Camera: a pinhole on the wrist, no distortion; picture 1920 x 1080 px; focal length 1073.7 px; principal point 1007.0 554.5 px. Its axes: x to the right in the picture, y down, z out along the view. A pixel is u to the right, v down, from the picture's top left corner.
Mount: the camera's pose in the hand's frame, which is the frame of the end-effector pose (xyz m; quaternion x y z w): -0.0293 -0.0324 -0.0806 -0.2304 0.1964 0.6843 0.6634
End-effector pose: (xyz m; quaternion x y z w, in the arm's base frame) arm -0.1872 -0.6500 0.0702 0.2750 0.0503 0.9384 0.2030
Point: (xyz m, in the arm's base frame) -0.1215 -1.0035 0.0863
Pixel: 1688.8 1029.6
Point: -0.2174 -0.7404 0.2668
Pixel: 1009.7 59.5
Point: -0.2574 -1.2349 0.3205
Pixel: 1690.6 544.7
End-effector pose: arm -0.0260 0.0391 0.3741 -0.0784 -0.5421 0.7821 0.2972
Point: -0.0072 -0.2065 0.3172
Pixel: 892.3 996.0
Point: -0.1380 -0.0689 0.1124
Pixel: 1797.4 452.5
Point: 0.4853 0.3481 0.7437
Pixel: behind the camera
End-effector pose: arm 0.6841 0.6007 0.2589 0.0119 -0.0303 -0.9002 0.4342
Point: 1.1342 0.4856 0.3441
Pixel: 1836.0 930.0
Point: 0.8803 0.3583 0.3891
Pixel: 1533.4 187.4
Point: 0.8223 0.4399 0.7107
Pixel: 859.5 364.0
